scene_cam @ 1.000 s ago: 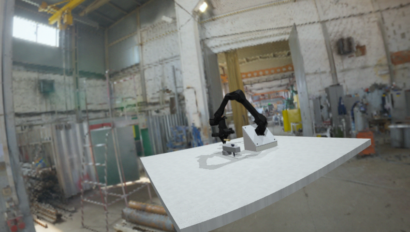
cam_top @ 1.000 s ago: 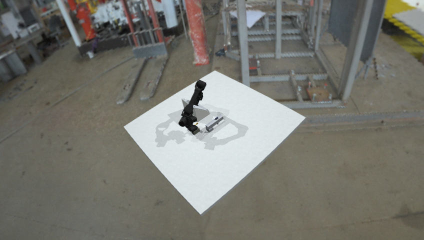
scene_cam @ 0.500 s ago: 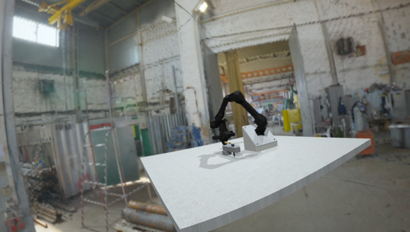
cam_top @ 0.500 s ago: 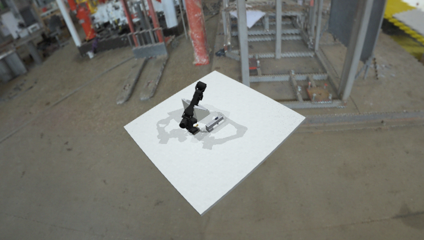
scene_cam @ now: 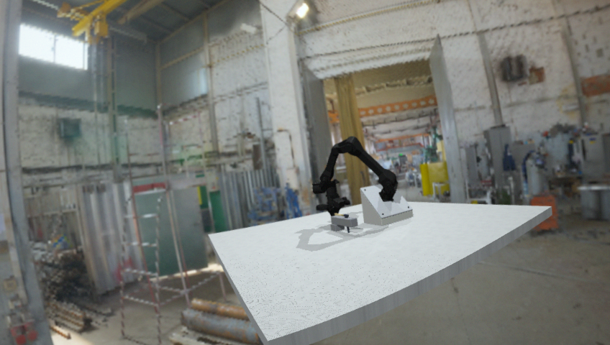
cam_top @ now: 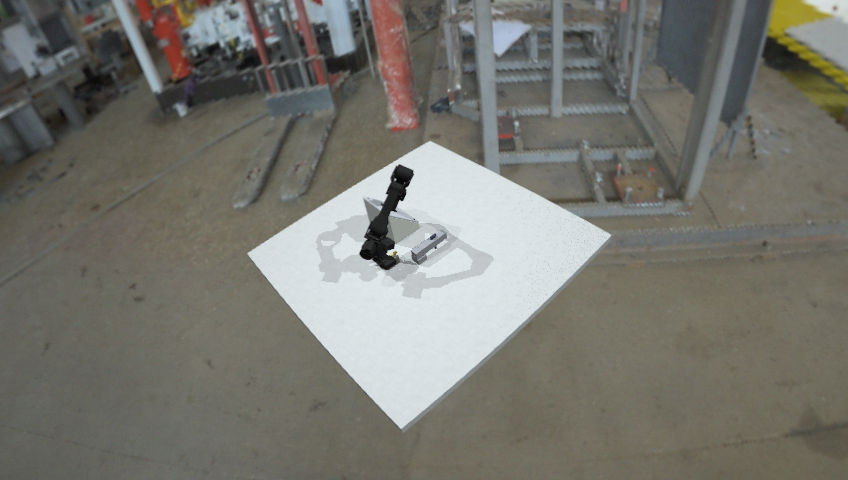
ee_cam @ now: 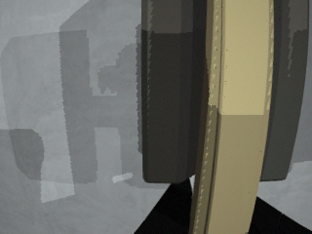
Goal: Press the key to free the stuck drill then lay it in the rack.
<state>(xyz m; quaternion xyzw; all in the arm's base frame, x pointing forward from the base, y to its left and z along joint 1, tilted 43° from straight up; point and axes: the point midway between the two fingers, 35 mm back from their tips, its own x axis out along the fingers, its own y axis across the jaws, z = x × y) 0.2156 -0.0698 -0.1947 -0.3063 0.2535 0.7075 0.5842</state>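
Now: gripper tip 1 cm past the drill, 4 cm to the right of it and 3 cm below it. Also, from my gripper tip: dark key 4 cm ahead, 26 cm to the left, 4 cm above; then grey block 5 cm ahead, 23 cm to the left, 3 cm above; then dark rack 1 cm behind, 5 cm to the left.
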